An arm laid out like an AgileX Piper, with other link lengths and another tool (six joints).
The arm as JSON. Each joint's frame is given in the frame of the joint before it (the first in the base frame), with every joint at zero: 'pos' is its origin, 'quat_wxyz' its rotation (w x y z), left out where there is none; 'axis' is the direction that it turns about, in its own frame. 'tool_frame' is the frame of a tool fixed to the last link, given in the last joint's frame.
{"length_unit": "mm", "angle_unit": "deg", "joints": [
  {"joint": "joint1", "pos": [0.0, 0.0, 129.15], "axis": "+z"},
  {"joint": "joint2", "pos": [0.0, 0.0, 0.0], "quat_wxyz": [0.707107, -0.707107, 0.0, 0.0], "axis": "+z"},
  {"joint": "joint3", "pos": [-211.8, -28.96, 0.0], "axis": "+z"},
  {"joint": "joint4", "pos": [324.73, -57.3, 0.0], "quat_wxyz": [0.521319, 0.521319, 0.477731, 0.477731], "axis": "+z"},
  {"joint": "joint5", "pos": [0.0, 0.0, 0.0], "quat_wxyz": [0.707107, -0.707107, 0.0, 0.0], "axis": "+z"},
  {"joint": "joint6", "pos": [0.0, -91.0, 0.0], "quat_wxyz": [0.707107, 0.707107, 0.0, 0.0], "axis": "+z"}
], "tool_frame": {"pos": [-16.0, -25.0, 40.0], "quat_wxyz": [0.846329, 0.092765, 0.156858, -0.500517]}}
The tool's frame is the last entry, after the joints.
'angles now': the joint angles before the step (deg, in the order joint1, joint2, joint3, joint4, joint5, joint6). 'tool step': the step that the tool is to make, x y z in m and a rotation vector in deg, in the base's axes. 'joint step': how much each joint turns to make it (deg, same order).
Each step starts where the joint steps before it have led.
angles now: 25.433, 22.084, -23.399, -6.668, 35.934, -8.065
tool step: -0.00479, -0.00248, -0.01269, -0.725, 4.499, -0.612
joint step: -0.001, -0.733, 0.804, 0.853, 4.358, 0.446
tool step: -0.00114, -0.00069, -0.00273, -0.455, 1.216, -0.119
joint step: 0.001, 0.002, -0.001, 0.096, 1.299, 0.002
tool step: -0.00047, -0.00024, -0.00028, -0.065, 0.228, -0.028
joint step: 0.001, -0.095, 0.001, 0.035, 0.329, 0.001
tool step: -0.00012, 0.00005, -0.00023, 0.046, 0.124, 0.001
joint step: -0.001, 0.003, -0.003, 0.095, 0.092, 0.000
